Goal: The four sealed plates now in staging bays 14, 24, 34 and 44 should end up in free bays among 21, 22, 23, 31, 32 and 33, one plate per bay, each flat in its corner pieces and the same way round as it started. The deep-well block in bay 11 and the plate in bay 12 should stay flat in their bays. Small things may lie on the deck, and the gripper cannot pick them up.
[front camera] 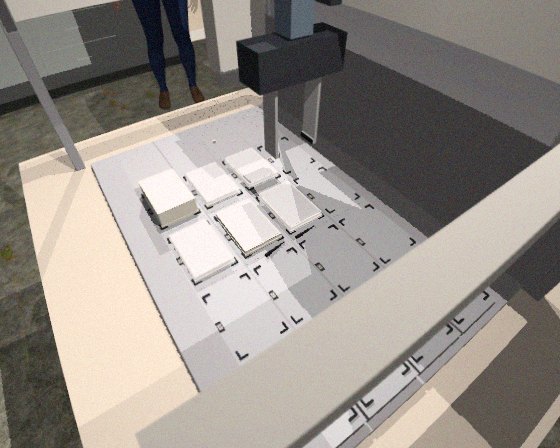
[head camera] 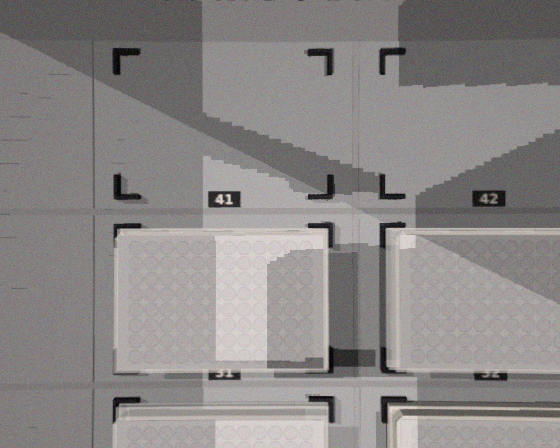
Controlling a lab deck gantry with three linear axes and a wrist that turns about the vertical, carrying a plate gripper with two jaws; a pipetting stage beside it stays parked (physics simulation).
Scene:
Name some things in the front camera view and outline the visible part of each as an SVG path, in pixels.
My gripper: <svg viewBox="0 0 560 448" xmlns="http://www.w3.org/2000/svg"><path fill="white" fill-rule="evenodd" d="M348 32L321 22L313 25L312 35L289 39L274 32L236 41L239 81L258 95L263 95L265 150L273 158L280 158L280 153L278 152L278 90L305 82L303 131L301 131L301 136L309 143L315 144L321 79L323 76L343 71Z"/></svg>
A plate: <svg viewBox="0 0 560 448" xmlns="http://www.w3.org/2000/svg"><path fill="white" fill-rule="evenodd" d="M206 219L169 235L170 242L195 283L236 262L231 252Z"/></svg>

